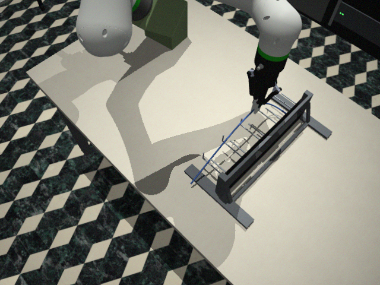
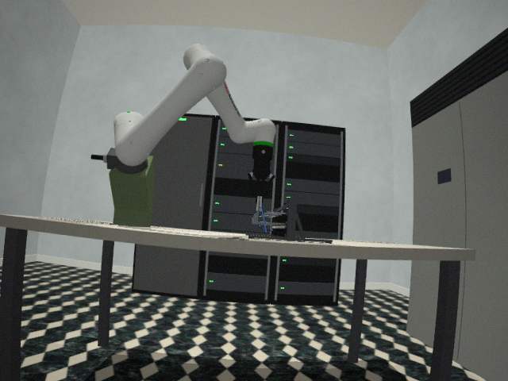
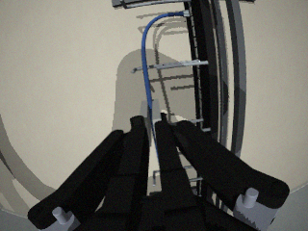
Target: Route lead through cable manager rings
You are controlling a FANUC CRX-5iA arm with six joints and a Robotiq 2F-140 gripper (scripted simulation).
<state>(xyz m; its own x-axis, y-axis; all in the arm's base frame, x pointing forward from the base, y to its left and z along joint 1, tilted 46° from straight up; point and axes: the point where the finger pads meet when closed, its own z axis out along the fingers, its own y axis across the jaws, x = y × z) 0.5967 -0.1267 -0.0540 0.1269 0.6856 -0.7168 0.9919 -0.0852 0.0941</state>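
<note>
My hand is 90 mm short of the dark grey rack, 80 mm above it and 60 mm to the left of it.
</note>
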